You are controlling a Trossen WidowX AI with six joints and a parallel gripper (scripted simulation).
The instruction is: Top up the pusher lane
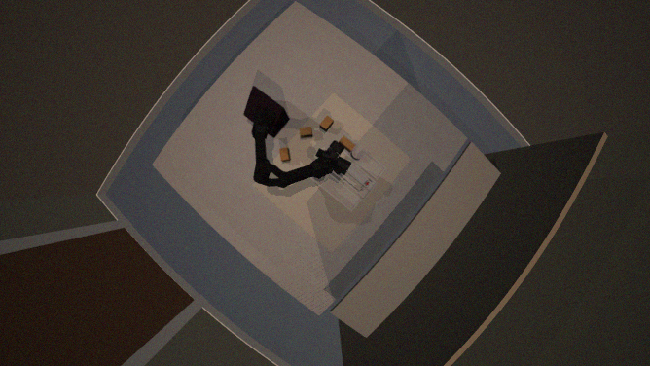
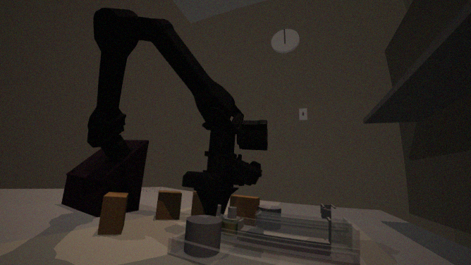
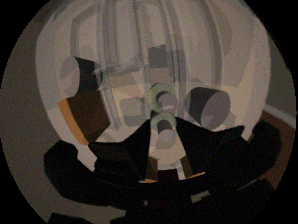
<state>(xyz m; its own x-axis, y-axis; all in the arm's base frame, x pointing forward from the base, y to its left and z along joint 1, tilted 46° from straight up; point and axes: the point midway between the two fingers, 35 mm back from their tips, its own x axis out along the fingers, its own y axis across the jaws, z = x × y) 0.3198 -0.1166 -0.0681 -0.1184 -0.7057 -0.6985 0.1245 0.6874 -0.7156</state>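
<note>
My gripper tip is 15 cm short of the clear pusher lane fixture, 1 cm to the right of it and 1 cm above it.
</note>
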